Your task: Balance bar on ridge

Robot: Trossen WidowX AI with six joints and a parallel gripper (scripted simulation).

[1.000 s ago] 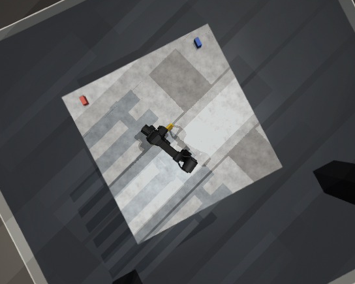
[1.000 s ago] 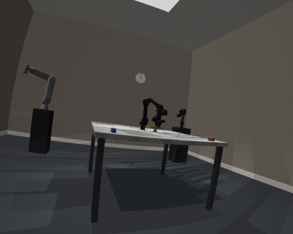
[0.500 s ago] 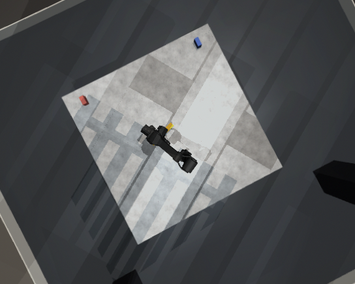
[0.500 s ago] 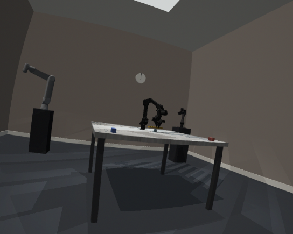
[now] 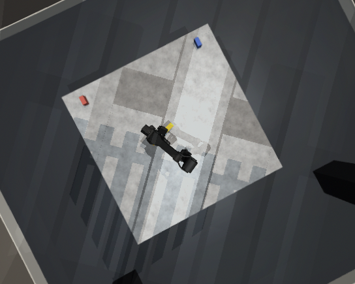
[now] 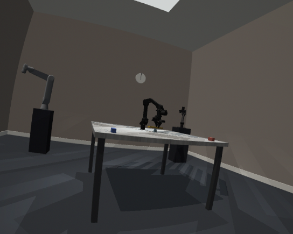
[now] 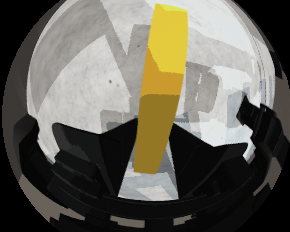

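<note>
Now: the yellow bar 30 mm to the right of my gripper tip and 10 mm ahead of it. The rest, counted from my gripper tip: red block (520 mm ahead, 390 mm to the left, 40 mm below); blue block (610 mm to the right, 520 mm ahead, 40 mm below).
</note>
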